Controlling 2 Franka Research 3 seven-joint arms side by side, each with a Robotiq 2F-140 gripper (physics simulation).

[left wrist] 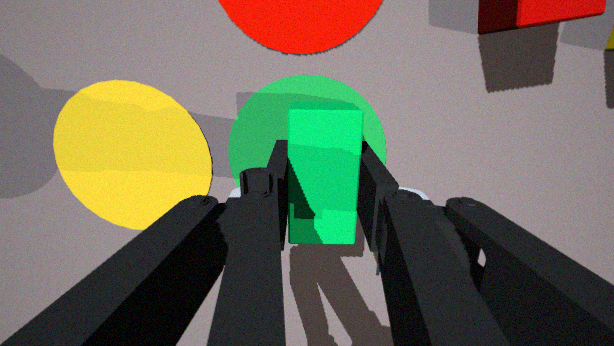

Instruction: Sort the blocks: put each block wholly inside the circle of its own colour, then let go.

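Note:
My left gripper (320, 164) is shut on a green block (325, 132), with one finger on each side of it. The block overlaps the green circle (257, 122) in the view, and its near end reaches past the visible part of the circle. A shadow lies on the table at the block's near end; its exact height is hard to tell. A yellow circle (130, 155) lies to the left. Part of a red circle (302, 22) shows at the top. A red block (560, 11) is cut off at the top right. My right gripper does not show.
A sliver of a yellow block (611, 40) shows at the right edge, beside the red block. Shadows fall across the yellow and green circles and the table at the left.

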